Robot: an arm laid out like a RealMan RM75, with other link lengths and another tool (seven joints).
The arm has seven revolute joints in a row. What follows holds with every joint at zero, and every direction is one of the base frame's.
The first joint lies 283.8 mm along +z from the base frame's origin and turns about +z.
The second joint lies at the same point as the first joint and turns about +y.
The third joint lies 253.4 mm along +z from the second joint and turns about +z.
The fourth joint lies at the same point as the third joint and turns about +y.
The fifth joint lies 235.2 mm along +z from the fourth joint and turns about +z.
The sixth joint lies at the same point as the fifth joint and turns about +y.
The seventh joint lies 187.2 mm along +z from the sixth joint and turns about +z.
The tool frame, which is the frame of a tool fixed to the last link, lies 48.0 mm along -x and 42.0 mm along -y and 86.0 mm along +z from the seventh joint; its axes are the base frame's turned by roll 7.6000, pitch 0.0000 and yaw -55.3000 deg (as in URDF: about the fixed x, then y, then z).
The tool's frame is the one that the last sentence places.
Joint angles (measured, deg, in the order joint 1, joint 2, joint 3, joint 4, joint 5, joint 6, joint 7), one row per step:
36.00 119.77 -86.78 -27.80 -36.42 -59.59 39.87
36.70 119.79 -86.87 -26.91 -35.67 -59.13 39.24
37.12 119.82 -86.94 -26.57 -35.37 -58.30 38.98
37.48 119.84 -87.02 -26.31 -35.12 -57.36 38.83
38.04 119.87 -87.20 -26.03 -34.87 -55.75 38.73
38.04 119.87 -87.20 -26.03 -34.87 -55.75 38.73
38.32 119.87 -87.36 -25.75 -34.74 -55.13 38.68
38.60 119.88 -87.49 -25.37 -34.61 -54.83 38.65
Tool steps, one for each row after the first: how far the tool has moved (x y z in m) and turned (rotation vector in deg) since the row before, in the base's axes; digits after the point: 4 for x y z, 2 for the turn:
0.0008 0.0030 -0.0012 0.26 -0.26 -0.44
0.0011 0.0031 -0.0015 0.16 -0.43 -0.56
0.0016 0.0033 -0.0015 0.12 -0.45 -0.67
0.0023 0.0051 -0.0029 0.10 -0.80 -1.03
0.0000 0.0000 0.0000 0.00 0.00 0.00
0.0014 0.0019 -0.0020 -0.07 -0.40 -0.45
0.0009 0.0010 -0.0019 -0.15 -0.23 -0.28

